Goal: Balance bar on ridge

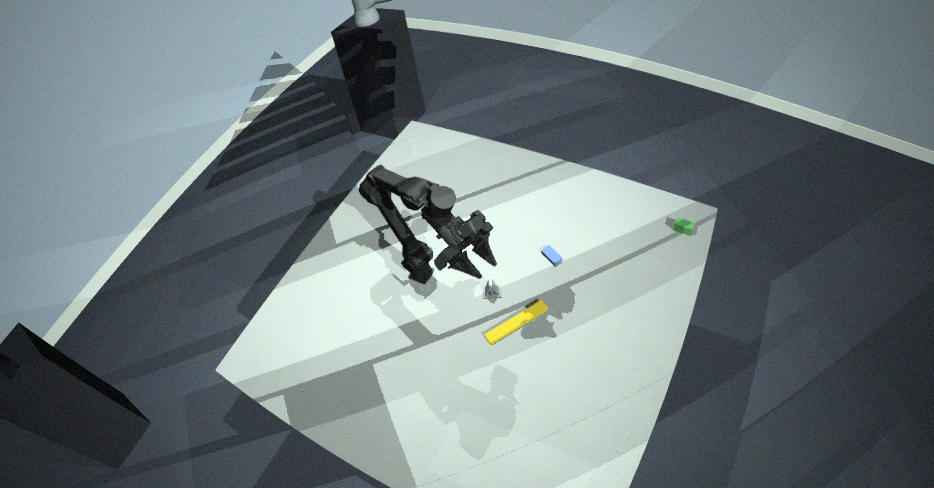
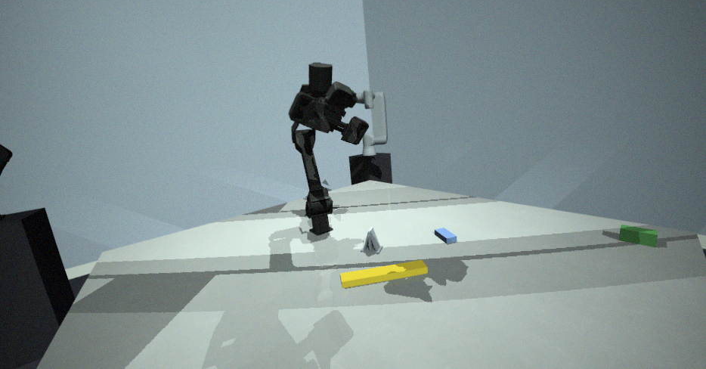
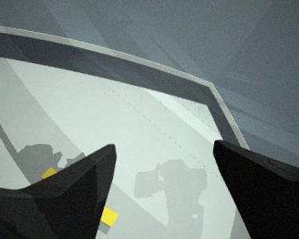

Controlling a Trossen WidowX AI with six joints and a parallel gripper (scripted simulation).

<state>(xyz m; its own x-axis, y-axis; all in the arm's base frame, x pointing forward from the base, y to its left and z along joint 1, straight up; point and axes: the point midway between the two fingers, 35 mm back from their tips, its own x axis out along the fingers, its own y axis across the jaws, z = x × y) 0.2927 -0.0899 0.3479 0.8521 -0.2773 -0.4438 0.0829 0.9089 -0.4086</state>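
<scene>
The yellow bar is 30 mm ahead of my gripper tip, 60 mm to the left of it and 320 mm below it. Round my gripper tip: green block: 420 mm ahead, 600 mm to the left, 320 mm below; blue block: 30 mm ahead, 320 mm to the left, 320 mm below.
</scene>
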